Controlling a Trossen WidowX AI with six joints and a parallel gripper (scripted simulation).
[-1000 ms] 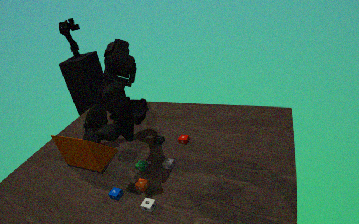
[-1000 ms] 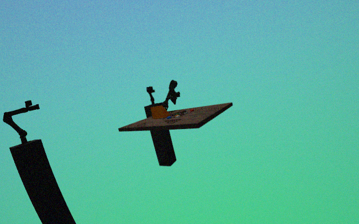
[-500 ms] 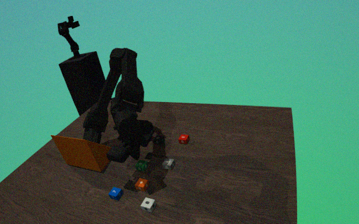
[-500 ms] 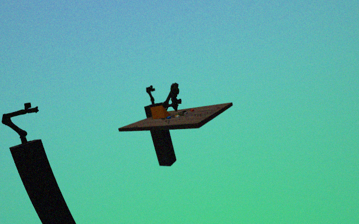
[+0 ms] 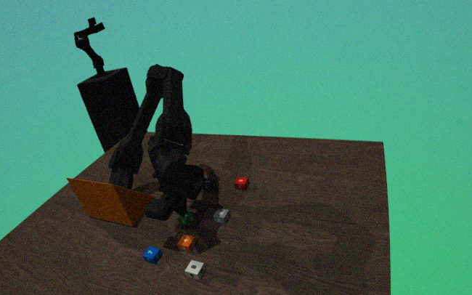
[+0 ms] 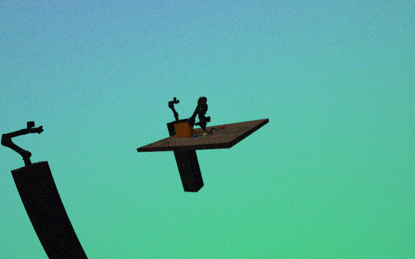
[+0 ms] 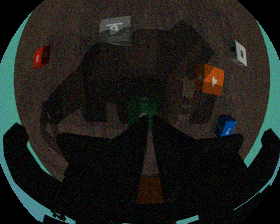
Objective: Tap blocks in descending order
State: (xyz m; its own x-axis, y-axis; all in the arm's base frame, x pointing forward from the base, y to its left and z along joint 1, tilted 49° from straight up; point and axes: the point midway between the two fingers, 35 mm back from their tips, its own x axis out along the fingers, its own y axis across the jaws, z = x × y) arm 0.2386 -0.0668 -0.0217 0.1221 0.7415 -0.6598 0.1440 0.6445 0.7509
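Right now the green block is 1 cm to the left of my gripper tip and 2 cm below it. The rest, counted from my gripper tip: grey block: 10 cm ahead, 2 cm to the left, 2 cm below; blue block: 4 cm behind, 13 cm to the right, 2 cm below; orange block: 3 cm ahead, 8 cm to the right, 2 cm below.
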